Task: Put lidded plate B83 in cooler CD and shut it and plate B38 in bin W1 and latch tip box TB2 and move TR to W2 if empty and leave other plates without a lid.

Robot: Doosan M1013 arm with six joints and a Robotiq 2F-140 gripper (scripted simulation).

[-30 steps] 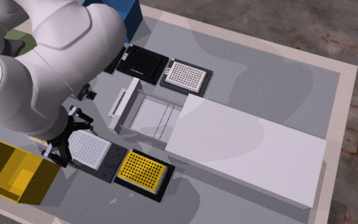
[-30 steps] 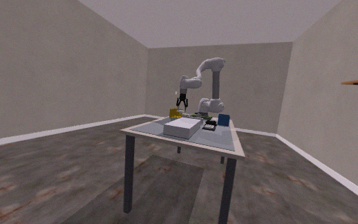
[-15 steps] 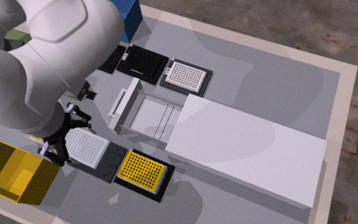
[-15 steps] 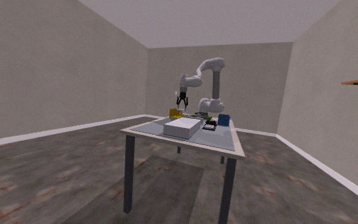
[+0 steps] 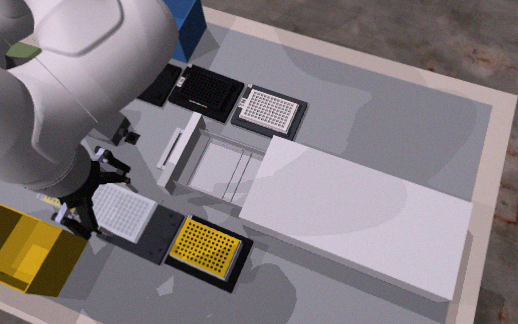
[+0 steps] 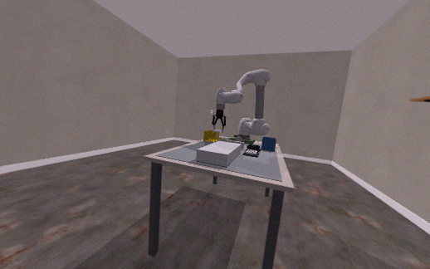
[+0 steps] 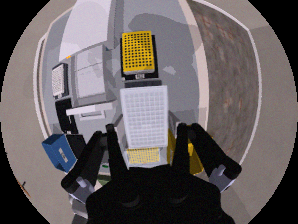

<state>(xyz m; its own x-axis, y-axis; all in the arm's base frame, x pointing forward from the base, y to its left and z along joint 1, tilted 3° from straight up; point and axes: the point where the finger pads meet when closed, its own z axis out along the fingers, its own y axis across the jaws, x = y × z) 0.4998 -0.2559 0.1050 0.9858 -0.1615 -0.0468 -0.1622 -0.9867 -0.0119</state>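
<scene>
Right now the cooler drawer is 17 cm to the left of my hand, 16 cm ahead of it and 14 cm below it. Also, from my hand: yellow tip rack (16 cm ahead, 11 cm below, 2 cm to the right); then flat grey lid (1 cm below); then clear assay plate (2 cm below).
</scene>
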